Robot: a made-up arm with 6 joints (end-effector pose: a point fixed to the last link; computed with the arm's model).
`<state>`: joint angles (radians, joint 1 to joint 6).
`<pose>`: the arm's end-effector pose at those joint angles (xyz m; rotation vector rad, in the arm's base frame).
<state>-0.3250 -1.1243 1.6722 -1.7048 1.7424 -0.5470</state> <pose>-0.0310 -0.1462 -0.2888 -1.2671 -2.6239 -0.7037</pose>
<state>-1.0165 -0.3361 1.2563 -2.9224 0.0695 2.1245</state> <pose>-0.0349 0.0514 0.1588 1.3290 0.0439 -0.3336</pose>
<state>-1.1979 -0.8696 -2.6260 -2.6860 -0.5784 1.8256</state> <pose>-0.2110 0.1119 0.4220 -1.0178 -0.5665 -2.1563</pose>
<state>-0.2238 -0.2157 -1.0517 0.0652 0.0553 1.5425</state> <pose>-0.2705 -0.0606 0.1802 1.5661 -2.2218 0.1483</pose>
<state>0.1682 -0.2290 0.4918 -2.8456 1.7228 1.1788</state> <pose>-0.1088 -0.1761 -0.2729 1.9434 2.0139 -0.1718</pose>
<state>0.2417 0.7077 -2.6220 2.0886 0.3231 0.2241</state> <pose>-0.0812 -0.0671 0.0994 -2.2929 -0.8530 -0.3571</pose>
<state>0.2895 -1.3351 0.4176 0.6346 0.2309 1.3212</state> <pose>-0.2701 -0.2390 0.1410 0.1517 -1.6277 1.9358</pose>
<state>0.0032 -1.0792 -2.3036 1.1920 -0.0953 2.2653</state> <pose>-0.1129 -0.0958 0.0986 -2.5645 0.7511 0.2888</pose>
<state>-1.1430 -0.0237 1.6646 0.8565 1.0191 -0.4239</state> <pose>-0.1793 0.2223 0.5887 -0.0746 0.6466 -0.4324</pose>
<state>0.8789 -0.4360 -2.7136 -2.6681 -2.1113 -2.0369</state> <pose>0.1097 -0.2278 0.6356 1.3057 -1.1121 1.7347</pose>
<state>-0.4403 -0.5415 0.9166 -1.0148 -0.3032 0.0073</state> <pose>-0.0394 -0.0163 0.0393 0.3993 -1.6635 1.5965</pose>
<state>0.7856 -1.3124 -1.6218 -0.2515 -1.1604 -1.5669</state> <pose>-0.6076 -0.2916 0.1402 -1.6155 -1.8475 -1.1926</pose>
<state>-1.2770 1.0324 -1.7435 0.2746 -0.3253 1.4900</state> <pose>-0.1143 0.1155 0.5194 1.4621 -0.5238 -2.2158</pose>
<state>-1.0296 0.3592 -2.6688 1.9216 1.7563 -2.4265</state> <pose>0.3413 0.1720 0.2462 0.5831 0.7656 1.7806</pose>
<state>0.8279 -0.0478 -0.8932 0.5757 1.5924 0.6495</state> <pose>0.0033 -0.1563 0.5030 0.2046 0.7395 1.0147</pose>
